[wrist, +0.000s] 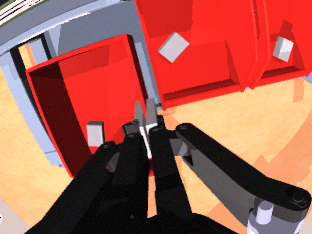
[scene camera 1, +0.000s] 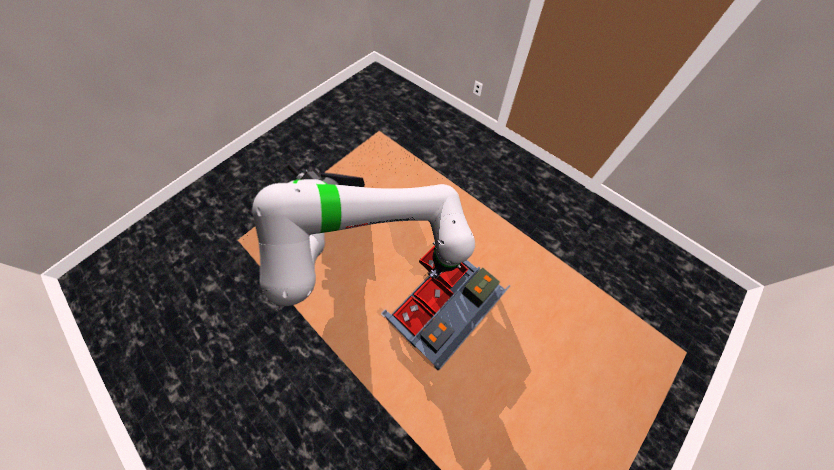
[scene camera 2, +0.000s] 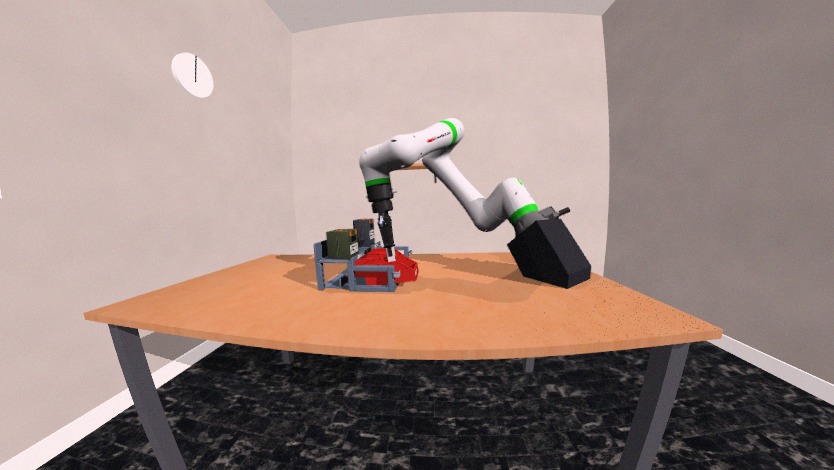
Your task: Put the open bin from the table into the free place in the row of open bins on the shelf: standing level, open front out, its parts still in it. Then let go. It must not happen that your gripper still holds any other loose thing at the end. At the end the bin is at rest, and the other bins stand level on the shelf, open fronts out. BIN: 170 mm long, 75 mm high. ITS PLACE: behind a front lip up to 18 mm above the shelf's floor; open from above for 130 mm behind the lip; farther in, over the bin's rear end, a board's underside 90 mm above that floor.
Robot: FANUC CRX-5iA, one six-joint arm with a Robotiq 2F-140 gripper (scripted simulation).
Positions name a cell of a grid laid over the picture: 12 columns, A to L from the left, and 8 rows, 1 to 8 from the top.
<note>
I see my gripper (scene camera 2: F5).
My gripper also shows in the wrist view (wrist: F4).
</note>
